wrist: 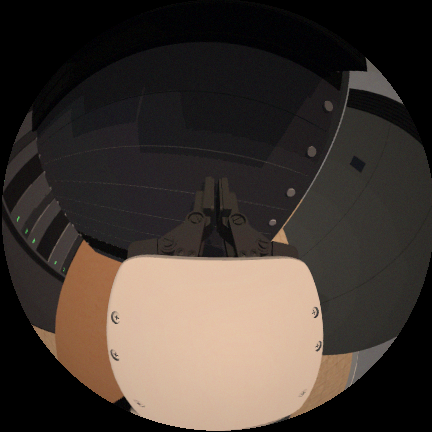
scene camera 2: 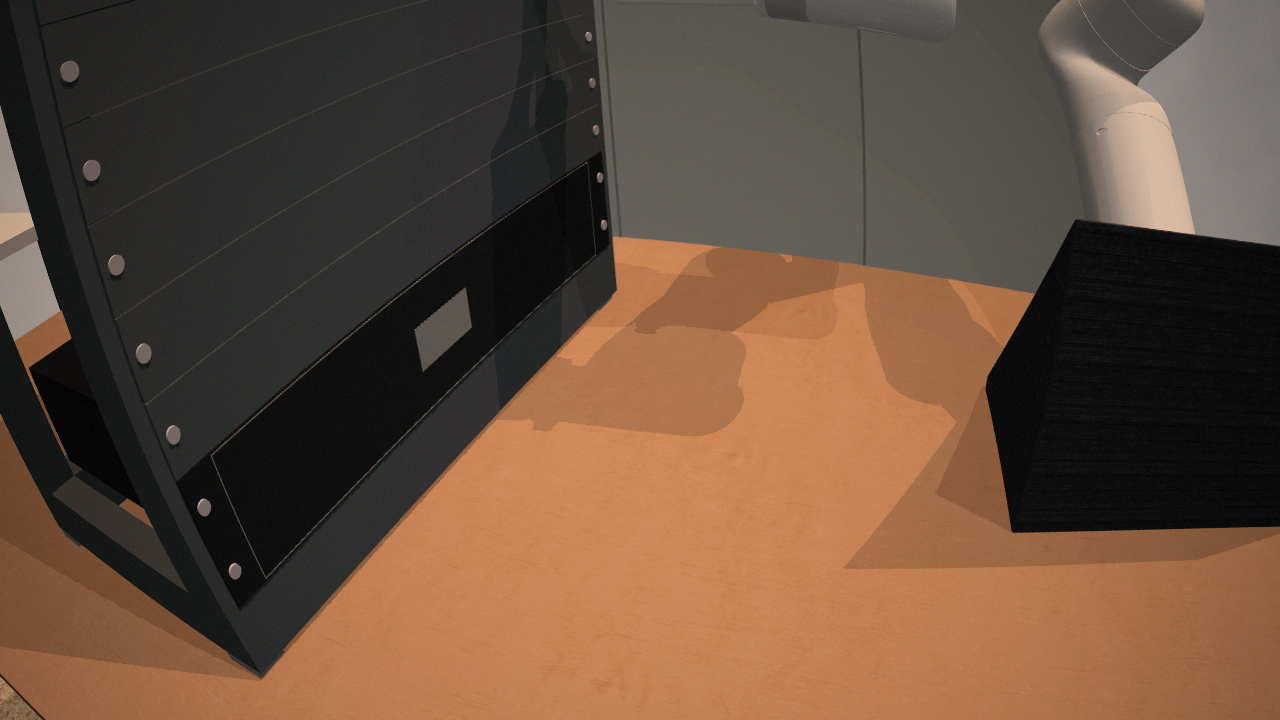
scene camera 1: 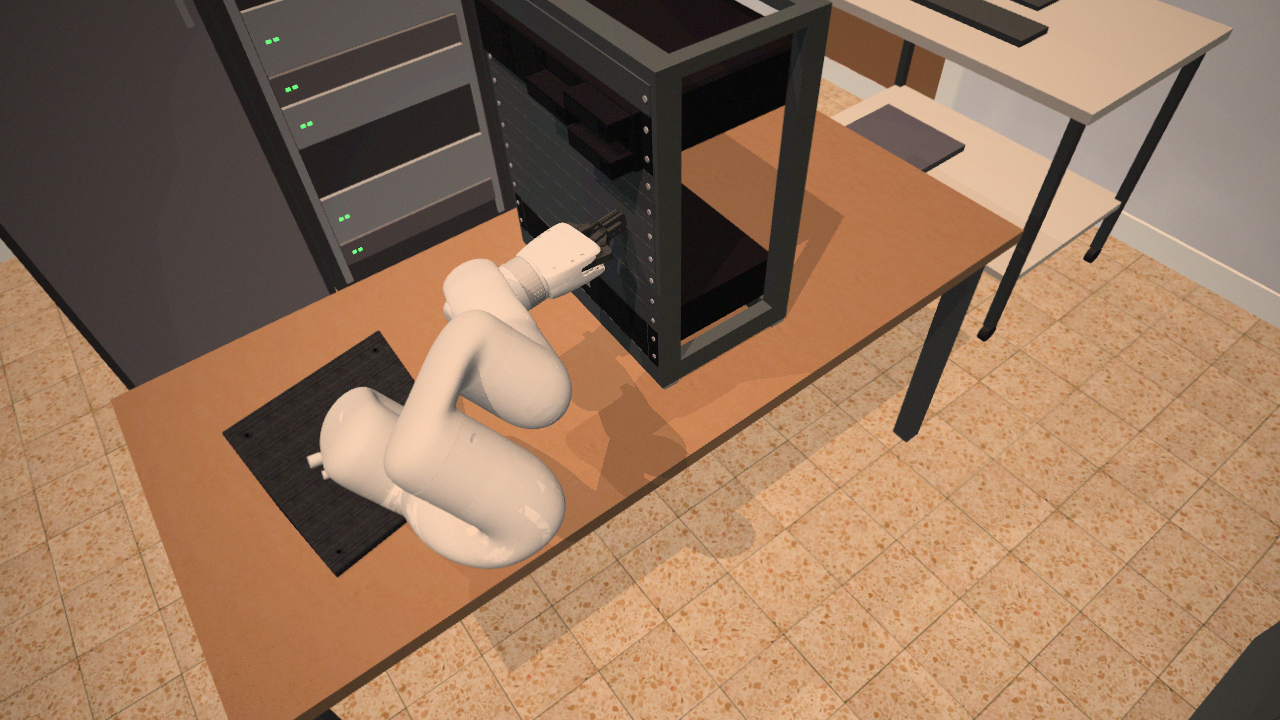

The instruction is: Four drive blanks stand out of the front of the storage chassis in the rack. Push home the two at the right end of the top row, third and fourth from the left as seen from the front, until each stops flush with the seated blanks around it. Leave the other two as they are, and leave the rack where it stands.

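Places are measured from the arm's base along level axes (x ahead, y left, z up), in millimetres.
Pixels of known places: gripper, fingertip midpoint: point(wrist: 214, 189) point(scene camera 1: 621, 218); arm's base, link origin: point(scene camera 2: 1153, 328).
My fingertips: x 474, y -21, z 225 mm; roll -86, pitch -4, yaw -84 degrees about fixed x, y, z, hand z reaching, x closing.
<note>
Ahead of a thing's pixels: the offset from my fingertips to its top centre. "*": to the spot under its first point. Level surfaces: height alone.
The rack point(scene camera 1: 666, 223) point(scene camera 2: 402, 483) stands on the table. Dark blanks stand out of the chassis front high in the rack: a left block {* dz +183, dx -38, dy +113 mm} point(scene camera 1: 547, 87) and a wider right block {* dz +211, dx -36, dy -22 mm} point(scene camera 1: 599, 109) in the top row, and a lower block {* dz +154, dx -42, dy -28 mm} point(scene camera 1: 601, 150) below it. Seams between neighbouring blanks are too dark to tell. My gripper point(scene camera 1: 615, 218) point(wrist: 214, 189) is shut and empty, below the protruding blanks and in front of the rack's grey panels {* dz +12, dx +1, dy +48 mm} point(wrist: 165, 170). Whether the tips touch the panels cannot be told. The blanks do not show in scene camera 2.
The wooden table {dz -332 mm} point(scene camera 1: 895, 214) point(scene camera 2: 671, 573) carries the rack and my arm's black base plate point(scene camera 1: 277, 456). A tall cabinet with green lights point(scene camera 1: 384, 111) stands behind the table, left of the rack. A pale side table point(scene camera 1: 1100, 62) stands at the back right.
</note>
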